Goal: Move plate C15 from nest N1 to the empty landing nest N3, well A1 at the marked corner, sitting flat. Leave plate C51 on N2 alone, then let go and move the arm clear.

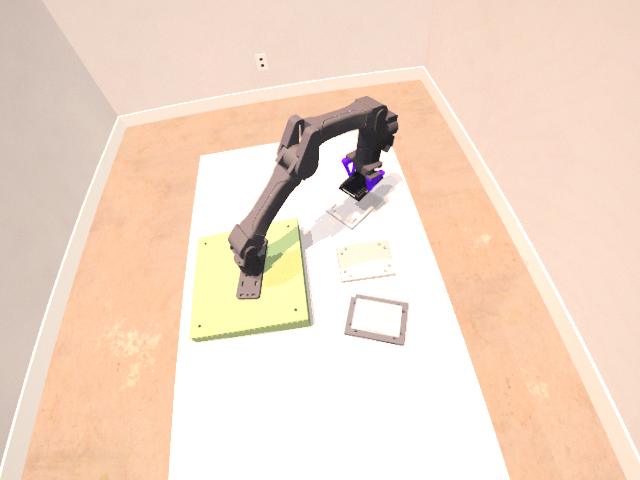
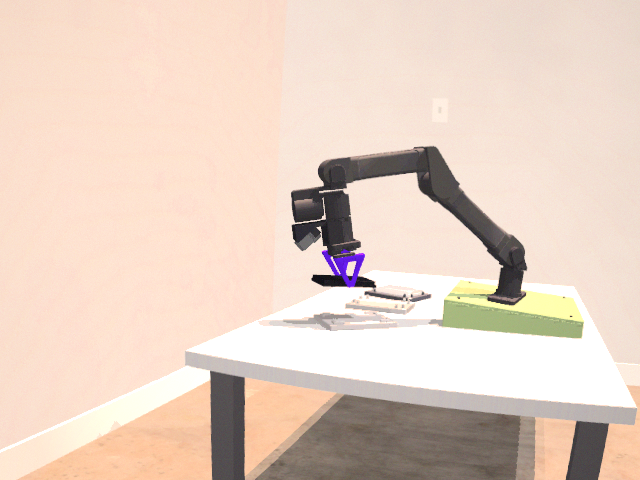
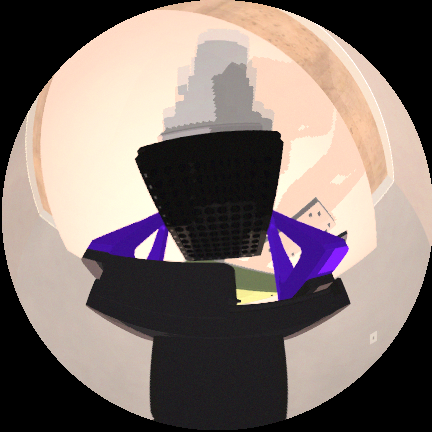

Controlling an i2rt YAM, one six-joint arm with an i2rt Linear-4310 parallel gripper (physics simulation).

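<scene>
A black well plate (image 1: pixel 354 188) (image 2: pixel 324 280) (image 3: pixel 210 175) is in the air, roughly level. My gripper (image 1: pixel 360 180) (image 2: pixel 345 280) (image 3: pixel 217 214) is shut on it, with one purple finger on each of two opposite sides. Below it lies a pale nest (image 1: pixel 352 225) (image 2: pixel 356 326) with no plate on it, in the arm's shadow. A cream nest (image 1: pixel 366 260) (image 2: pixel 379 304) with small corner pegs lies in the middle of the row. A dark-framed nest (image 1: pixel 374 338) (image 2: pixel 423 296) with a white centre is at the other end. Labels, plate C51 and the marked corner cannot be made out.
The arm stands on a yellow-green base block (image 1: pixel 222 312) (image 2: pixel 516 322), beside the row of nests. The white table (image 1: pixel 330 403) (image 2: pixel 413 366) carries the base and nests. Its edge lies beyond the row, on the side away from the base.
</scene>
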